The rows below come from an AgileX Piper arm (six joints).
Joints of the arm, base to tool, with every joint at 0 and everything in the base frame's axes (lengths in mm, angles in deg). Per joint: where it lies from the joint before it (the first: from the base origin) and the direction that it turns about. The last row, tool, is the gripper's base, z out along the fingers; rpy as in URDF.
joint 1: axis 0 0 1 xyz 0 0 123
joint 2: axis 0 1 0 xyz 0 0 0
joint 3: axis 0 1 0 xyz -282.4 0 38.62
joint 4: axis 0.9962 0 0.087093 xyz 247.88 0 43.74
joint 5: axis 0 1 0 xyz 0 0 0
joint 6: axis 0.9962 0 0.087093 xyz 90.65 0 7.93
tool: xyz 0 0 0 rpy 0 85.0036 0
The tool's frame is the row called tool.
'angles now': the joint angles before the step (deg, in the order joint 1, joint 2, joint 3, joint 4, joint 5, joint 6). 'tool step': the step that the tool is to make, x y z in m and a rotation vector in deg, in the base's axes. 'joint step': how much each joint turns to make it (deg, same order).
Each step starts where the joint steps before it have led.
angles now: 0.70 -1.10 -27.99 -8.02 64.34 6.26
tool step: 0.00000 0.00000 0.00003 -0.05 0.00 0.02
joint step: -0.01 0.00 0.00 0.00 0.00 -0.06
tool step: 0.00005 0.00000 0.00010 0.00 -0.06 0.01
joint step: 0.01 0.00 0.00 0.00 -0.06 0.01
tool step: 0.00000 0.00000 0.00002 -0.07 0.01 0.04
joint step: 0.00 0.00 0.00 0.00 0.00 -0.08
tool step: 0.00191 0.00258 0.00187 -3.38 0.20 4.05
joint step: 0.23 0.59 -0.21 1.78 -0.76 -5.57
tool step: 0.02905 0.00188 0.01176 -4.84 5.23 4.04
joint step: 0.02 10.36 -1.52 0.78 -4.10 -6.19
